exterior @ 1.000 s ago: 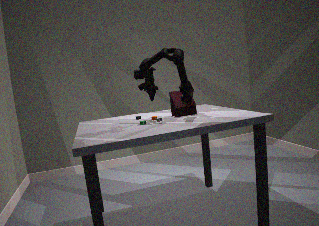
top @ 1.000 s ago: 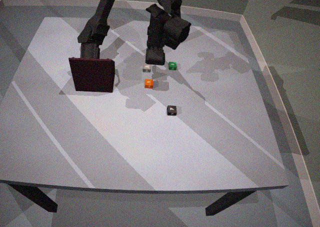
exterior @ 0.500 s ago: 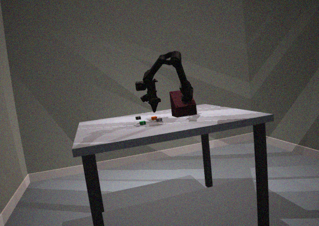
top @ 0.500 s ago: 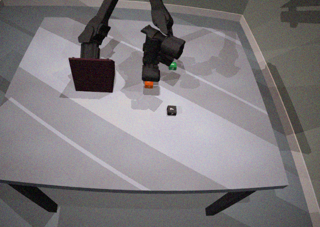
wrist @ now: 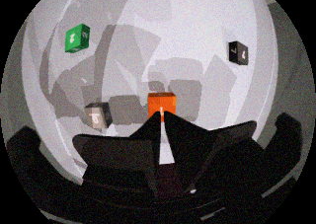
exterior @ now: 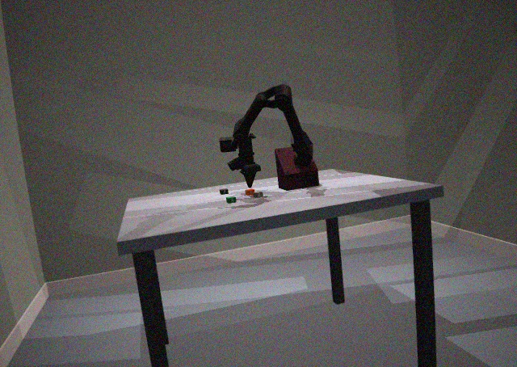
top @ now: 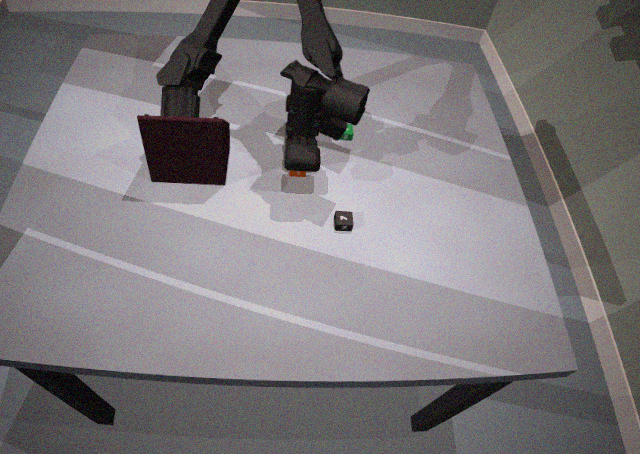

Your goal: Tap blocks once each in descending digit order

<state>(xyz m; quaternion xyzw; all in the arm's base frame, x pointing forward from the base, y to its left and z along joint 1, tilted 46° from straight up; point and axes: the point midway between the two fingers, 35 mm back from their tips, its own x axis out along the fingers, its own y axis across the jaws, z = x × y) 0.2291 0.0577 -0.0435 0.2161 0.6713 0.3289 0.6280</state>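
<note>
The orange block lies 20 mm below my gripper tip. Also, from my gripper tip: grey block: 20 mm behind, 90 mm to the left, 20 mm below; then black block: 100 mm ahead, 120 mm to the right, 20 mm below; then green block: 90 mm ahead, 120 mm to the left, 20 mm below.
</note>
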